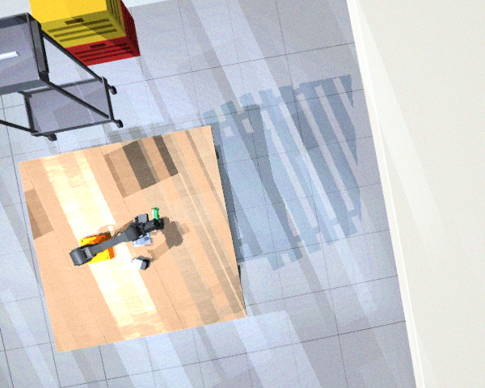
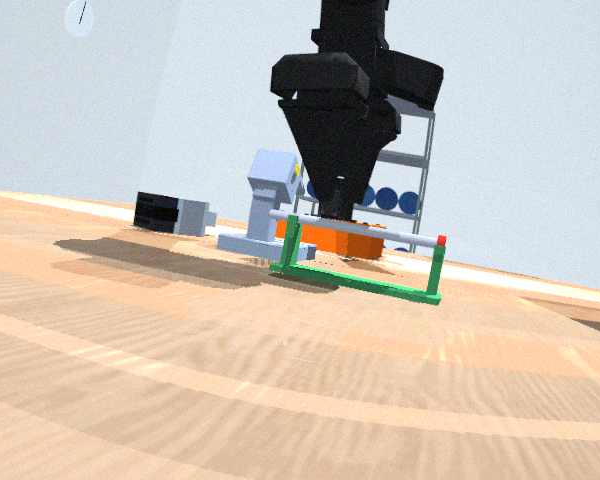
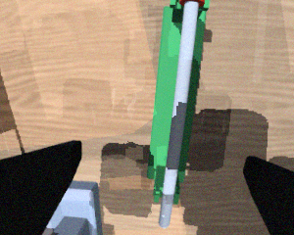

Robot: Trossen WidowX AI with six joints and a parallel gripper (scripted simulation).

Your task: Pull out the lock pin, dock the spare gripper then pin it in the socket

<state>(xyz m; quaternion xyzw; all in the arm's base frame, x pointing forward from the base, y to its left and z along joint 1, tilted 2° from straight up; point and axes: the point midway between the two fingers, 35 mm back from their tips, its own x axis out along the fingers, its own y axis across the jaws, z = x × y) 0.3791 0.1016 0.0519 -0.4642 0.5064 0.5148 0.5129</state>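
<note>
Now: the green cradle 1 cm ahead of my gripper tip, 3 cm to the left of it and 4 cm below it. From my gripper tip the other things lie so: spare gripper (15 cm behind, 25 cm to the right, 4 cm below); mount (10 cm behind, 10 cm to the right, 1 cm below).
</note>
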